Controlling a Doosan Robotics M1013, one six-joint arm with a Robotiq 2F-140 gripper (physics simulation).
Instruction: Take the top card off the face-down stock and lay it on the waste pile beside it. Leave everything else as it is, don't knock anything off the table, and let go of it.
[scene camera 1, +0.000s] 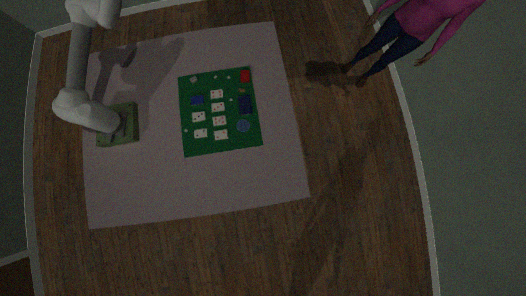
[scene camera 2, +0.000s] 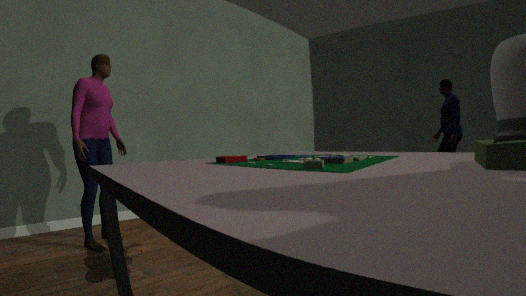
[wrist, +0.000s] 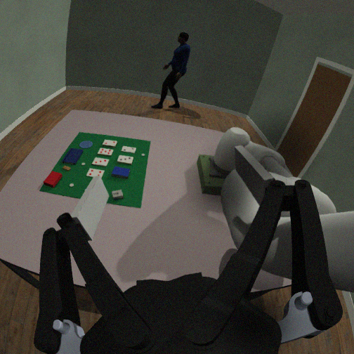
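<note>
The face-down stock is a small blue-backed pile on the green mat. Beside it lies a face-up white card or pile with dark pips, which looks like the waste pile; its thickness cannot be told. In scene camera 2 the mat is seen nearly edge-on and the piles overlap. My gripper is open and empty in the wrist view, its fingers wide apart, held high and away from the cards. The gripper does not show in either scene camera view.
More face-up cards lie on the mat. Around them are a red box, dark blue box, blue disc and grey block. Two people stand beyond the table.
</note>
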